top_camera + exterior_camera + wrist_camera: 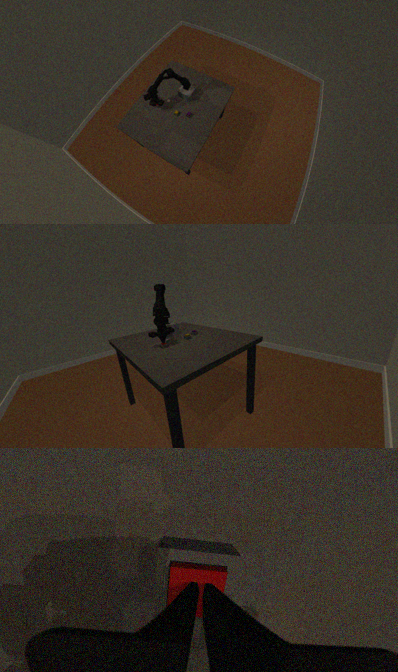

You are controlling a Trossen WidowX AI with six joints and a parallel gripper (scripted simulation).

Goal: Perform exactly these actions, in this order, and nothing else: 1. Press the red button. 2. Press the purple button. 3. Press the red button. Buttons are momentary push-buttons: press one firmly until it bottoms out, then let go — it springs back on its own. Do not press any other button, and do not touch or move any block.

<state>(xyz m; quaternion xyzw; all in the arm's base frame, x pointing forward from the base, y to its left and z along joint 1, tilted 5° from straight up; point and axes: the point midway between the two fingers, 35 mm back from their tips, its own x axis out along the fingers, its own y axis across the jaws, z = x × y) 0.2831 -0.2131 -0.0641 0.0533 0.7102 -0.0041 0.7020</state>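
Right now my gripper tip is right at the red button. The rest, counted from my gripper tip: yellow button: 24 cm to the left; then small white block: 9 cm to the left, 9 cm behind, 2 cm below; then purple button: 36 cm to the left, 4 cm behind.
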